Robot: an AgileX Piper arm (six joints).
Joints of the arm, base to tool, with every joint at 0 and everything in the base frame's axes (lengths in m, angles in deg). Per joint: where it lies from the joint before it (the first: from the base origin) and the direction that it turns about. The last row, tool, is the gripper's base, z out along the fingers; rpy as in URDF.
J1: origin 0 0 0.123 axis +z
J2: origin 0 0 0 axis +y
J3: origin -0.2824 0 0.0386 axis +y
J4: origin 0.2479 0 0.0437 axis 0.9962 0 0.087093
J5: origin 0 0 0 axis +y
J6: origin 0.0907 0 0.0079 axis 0.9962 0 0.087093
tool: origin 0 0 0 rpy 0 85.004 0
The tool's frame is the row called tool.
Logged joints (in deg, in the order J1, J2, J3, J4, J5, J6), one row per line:
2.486 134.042 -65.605 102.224 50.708 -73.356
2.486 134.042 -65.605 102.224 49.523 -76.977
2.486 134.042 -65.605 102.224 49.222 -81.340
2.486 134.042 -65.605 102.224 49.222 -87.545
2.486 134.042 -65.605 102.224 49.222 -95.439
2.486 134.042 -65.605 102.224 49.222 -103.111
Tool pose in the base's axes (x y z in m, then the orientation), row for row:
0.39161 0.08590 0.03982 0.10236 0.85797 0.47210 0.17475
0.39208 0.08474 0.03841 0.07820 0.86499 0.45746 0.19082
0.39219 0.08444 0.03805 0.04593 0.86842 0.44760 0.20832
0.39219 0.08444 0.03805 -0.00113 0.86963 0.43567 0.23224
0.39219 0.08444 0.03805 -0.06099 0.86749 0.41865 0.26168
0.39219 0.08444 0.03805 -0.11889 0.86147 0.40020 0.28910
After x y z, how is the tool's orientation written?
As a quaternion, x y z w.
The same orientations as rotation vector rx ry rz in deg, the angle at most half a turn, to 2 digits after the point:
16.62 139.31 76.65
12.59 139.23 73.63
7.32 138.47 71.37
-0.18 136.92 68.59
-9.46 134.52 64.92
-18.18 131.74 61.20

